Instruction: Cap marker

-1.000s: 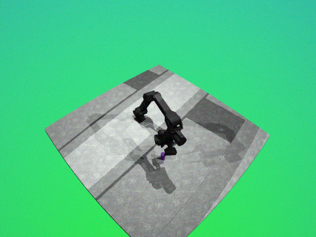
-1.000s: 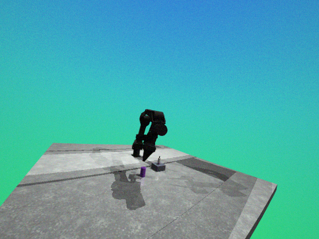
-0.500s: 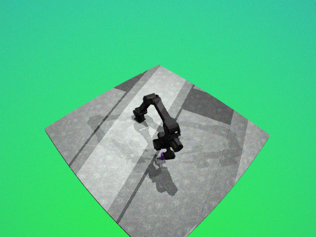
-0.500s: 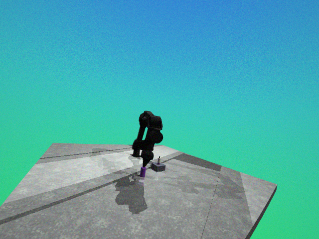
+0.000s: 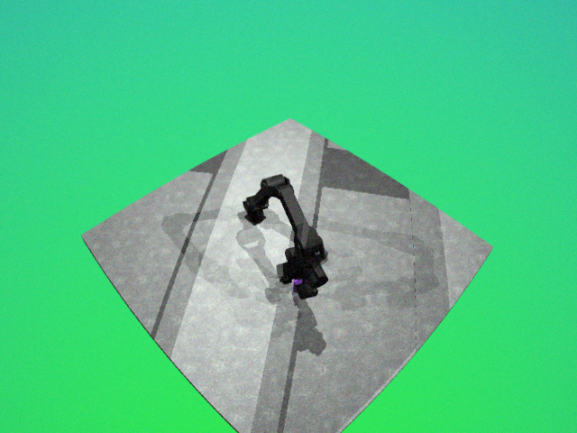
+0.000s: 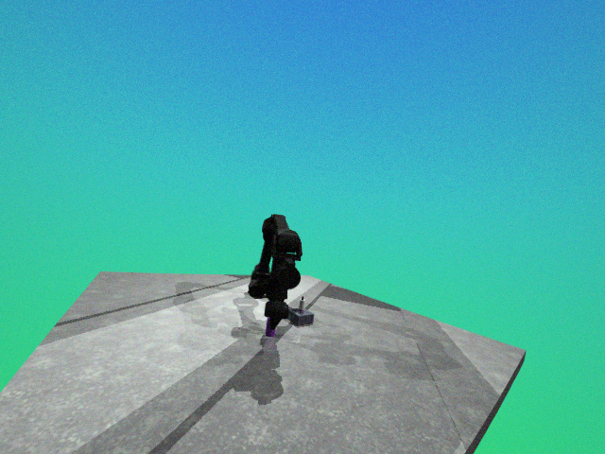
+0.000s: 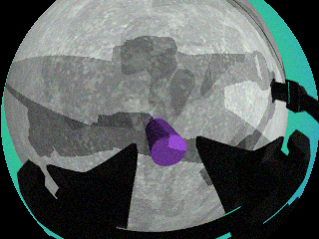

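My gripper tip is 1 cm above the purple cap. Also, from my gripper tip: holder block (6 cm behind, 15 cm to the left, 2 cm below).
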